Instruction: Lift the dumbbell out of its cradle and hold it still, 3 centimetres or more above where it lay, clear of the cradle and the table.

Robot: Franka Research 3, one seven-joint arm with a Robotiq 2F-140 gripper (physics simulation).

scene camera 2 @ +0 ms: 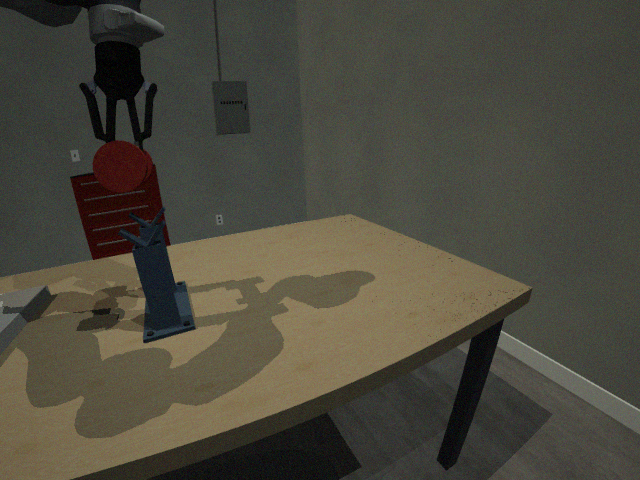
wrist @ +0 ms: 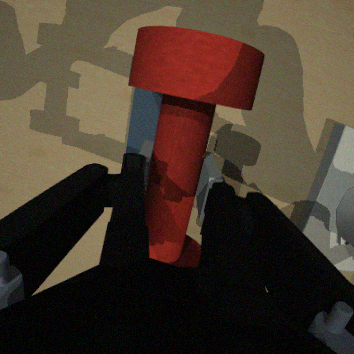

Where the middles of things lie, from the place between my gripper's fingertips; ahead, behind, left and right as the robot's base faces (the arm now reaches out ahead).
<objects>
Now: the red dumbbell (scene camera 2: 119, 166) 2 cm above my hand and 1 cm to the left of it. From my hand the other things lie so: blue cradle (scene camera 2: 168, 312): 19 cm below, 2 cm to the left, 1 cm ahead.
</objects>
